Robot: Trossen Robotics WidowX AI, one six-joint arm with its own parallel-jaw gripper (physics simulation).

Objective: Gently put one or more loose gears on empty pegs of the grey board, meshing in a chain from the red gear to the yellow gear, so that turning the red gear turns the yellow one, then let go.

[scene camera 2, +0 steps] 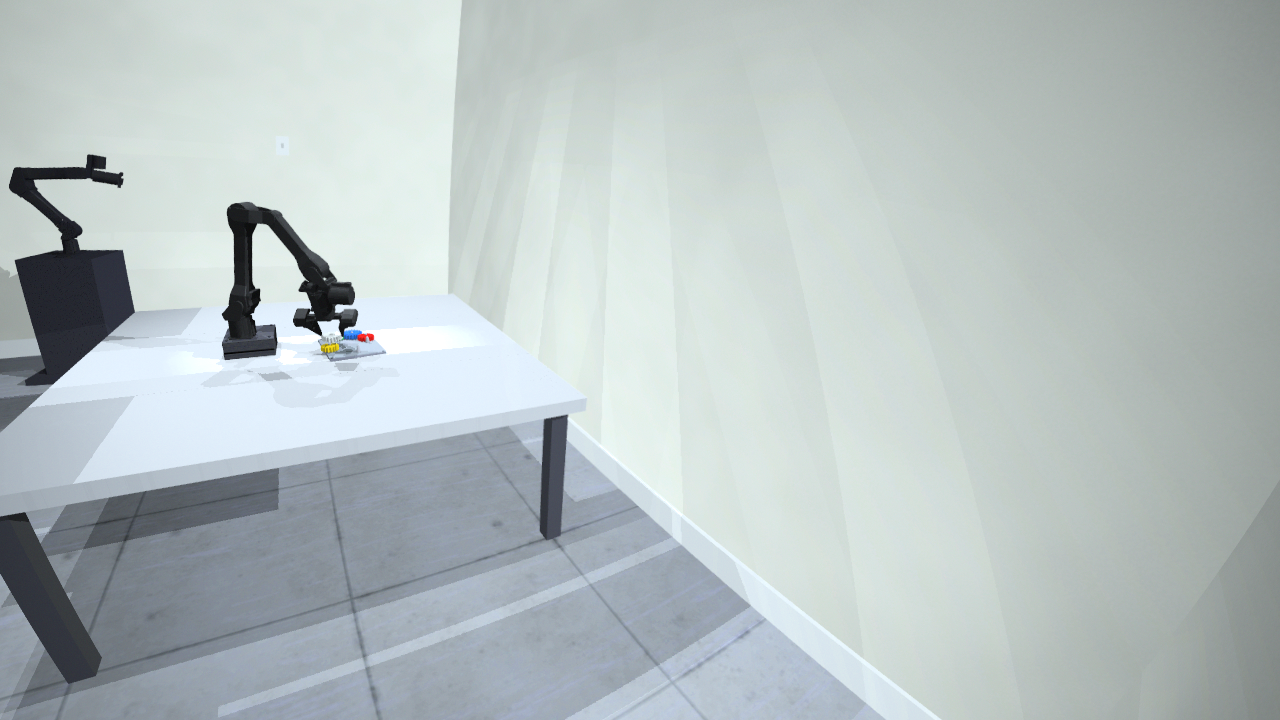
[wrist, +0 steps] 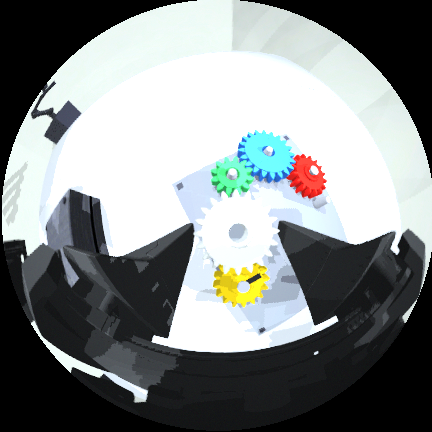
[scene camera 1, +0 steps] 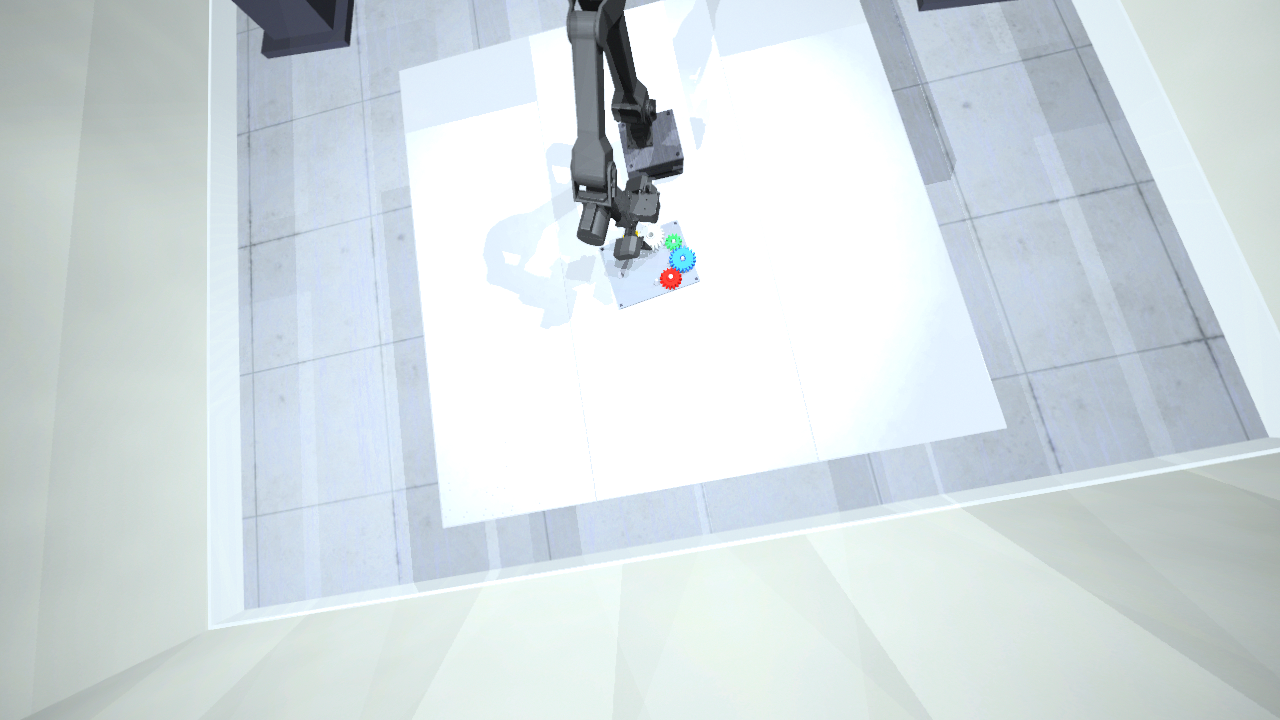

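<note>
My gripper is shut on the white gear, with a fingertip at each side of its teeth. In the wrist view the white gear lies between the green gear and the yellow gear, overlapping the yellow gear's edge. I cannot tell whether it is seated on a peg. The blue gear sits on a peg between the green gear and the red gear, touching both. These stand on the grey board.
The board lies on the white table, in front of the arm's base. A short grey peg stands beside the red gear. Another arm stands on a dark pedestal behind the table.
</note>
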